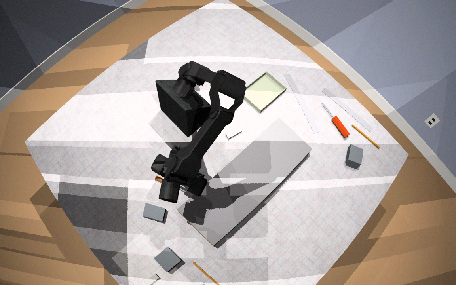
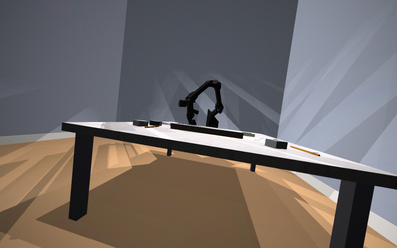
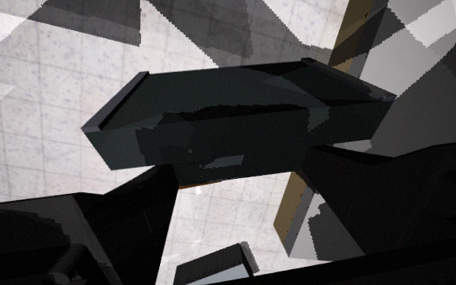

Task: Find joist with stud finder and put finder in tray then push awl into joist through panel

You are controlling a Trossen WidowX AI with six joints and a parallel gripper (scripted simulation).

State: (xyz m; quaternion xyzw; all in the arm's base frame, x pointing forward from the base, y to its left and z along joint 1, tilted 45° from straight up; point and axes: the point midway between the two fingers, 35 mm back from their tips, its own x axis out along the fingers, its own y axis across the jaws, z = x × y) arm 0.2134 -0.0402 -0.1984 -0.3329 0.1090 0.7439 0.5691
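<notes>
Right now my gripper tip is 30 mm to the left of the awl, 30 mm above it and 10 mm past it. From my gripper tip the other things lie so: stud finder: 20 mm behind; then pale green tray: 490 mm to the left, 100 mm behind, 30 mm below.
</notes>
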